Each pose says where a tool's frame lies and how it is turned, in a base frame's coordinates. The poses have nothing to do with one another.
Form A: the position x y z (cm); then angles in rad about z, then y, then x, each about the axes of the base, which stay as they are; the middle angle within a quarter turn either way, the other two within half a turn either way.
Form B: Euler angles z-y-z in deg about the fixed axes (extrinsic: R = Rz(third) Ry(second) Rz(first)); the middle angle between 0 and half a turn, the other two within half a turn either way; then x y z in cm. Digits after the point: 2 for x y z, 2 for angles.
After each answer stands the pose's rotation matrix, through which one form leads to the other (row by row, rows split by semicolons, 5 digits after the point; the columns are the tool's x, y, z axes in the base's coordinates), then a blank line. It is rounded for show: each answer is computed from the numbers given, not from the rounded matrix.
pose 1, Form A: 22.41 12.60 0.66 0.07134 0.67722 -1.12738
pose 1, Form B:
-69.34 70.47 48.33 22.41 12.60 0.66
0.77734 -0.05555 0.62663; -0.53401 0.46828 0.70395; -0.33254 -0.88183 0.33435

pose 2, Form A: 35.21 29.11 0.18 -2.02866 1.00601 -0.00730
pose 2, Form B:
-116.73 57.64 0.27 35.21 29.11 0.18
-0.23659 0.48011 0.84470; -0.89425 -0.44755 0.00391; 0.37992 -0.75445 0.53522

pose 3, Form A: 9.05 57.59 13.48 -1.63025 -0.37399 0.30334
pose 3, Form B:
46.01 27.33 -142.72 9.05 57.59 13.48
-0.05531 0.92923 -0.36533; -0.94617 -0.16564 -0.27806; -0.31890 0.33029 0.88838

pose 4, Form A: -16.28 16.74 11.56 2.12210 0.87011 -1.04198
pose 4, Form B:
55.66 71.02 36.06 -16.28 16.74 11.56
-0.33771 -0.54922 0.76440; 0.77546 0.29794 0.55667; -0.53348 0.78076 0.32528

